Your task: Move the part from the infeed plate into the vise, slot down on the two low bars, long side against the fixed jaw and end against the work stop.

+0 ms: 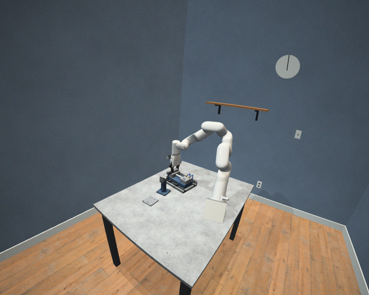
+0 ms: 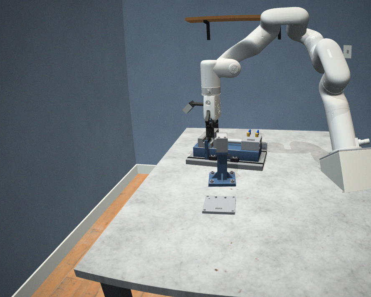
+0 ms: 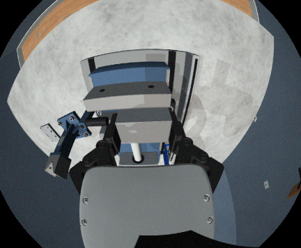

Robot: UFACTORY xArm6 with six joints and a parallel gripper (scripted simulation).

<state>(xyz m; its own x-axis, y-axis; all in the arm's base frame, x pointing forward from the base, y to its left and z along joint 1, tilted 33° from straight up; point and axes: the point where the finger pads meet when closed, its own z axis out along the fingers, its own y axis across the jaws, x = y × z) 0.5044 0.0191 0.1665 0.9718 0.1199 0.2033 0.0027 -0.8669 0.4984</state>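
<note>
The part is 2 cm below my hand. The rest, counted from my hand: fixed jaw 3 cm below, 3 cm ahead, 2 cm to the left; cylinder rod 9 cm behind, 3 cm below, 2 cm to the left; work stop 7 cm to the left, 2 cm below.
</note>
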